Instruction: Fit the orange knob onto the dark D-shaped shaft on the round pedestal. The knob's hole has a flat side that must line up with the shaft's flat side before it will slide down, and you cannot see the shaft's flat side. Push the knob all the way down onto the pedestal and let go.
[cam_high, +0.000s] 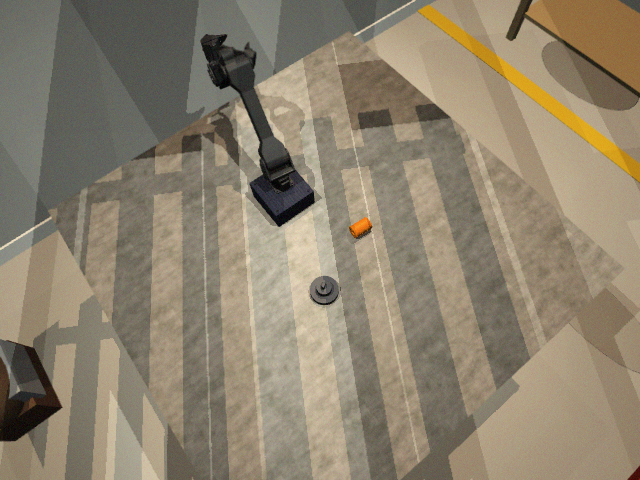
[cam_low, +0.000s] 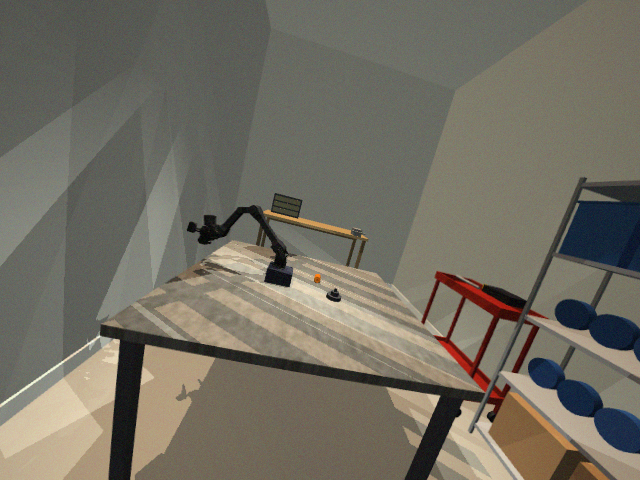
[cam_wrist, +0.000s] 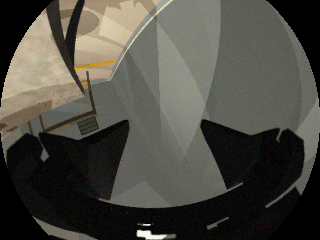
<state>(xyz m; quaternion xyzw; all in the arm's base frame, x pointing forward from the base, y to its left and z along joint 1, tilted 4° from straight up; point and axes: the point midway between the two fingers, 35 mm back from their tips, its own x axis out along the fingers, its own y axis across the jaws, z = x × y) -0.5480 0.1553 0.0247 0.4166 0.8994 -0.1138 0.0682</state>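
My gripper tip is 82 cm short of the orange knob, 5 cm to the left of it and 11 cm above it. Also, from my gripper tip: round pedestal 92 cm ahead, 26 cm to the right, 10 cm below.
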